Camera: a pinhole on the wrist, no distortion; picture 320 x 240 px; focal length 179.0 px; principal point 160.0 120.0 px. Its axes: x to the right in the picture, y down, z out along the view. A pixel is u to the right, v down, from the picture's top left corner.
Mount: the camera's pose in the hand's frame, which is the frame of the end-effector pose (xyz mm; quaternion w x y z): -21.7 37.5 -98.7 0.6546 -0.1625 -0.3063 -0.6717
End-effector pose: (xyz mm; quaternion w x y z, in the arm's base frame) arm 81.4 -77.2 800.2 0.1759 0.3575 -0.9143 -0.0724
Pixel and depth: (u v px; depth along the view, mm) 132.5 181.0 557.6
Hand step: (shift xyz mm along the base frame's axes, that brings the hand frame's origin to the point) -453.1 292.6 -149.2
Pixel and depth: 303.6 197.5 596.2
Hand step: -346.2 -13.6 -617.1
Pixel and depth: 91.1 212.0 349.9
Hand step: -346.4 201.9 12.2
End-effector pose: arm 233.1 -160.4 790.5 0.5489 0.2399 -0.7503 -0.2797
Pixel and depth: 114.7 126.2 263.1
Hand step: -57.1 231.3 120.9
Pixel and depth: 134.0 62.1 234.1
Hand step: -13.9 247.8 37.4
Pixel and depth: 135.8 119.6 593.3
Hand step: -279.1 472.7 162.9
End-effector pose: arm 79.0 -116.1 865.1 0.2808 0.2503 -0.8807 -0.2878
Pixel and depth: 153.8 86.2 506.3
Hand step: -117.0 475.4 -10.5
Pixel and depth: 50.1 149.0 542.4
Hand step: -254.7 502.1 328.4
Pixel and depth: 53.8 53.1 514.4
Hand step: -7.4 607.2 240.1
